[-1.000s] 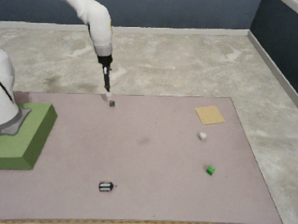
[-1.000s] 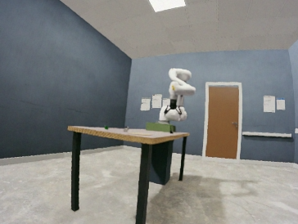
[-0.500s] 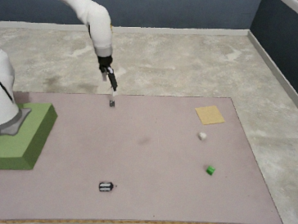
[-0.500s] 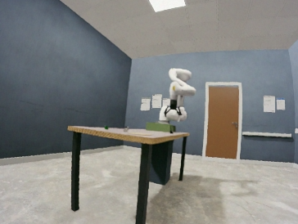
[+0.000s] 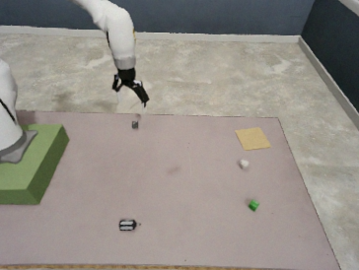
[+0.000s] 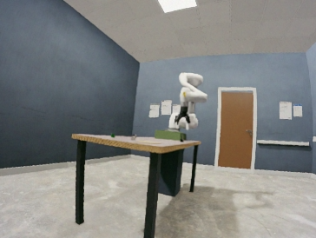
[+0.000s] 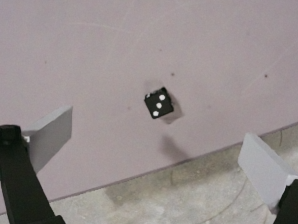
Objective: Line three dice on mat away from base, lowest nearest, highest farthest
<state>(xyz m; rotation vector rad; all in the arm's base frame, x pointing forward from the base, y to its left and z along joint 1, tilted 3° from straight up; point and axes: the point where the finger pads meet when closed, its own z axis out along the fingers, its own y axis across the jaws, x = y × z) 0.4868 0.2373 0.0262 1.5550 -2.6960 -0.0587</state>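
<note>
The black die is 130 mm below my hand. Also, from my hand: white die 530 mm ahead, 250 mm to the right, 130 mm below; then mat 610 mm ahead, 80 mm to the right, 140 mm below; then green die 530 mm ahead, 450 mm to the right, 130 mm below.
</note>
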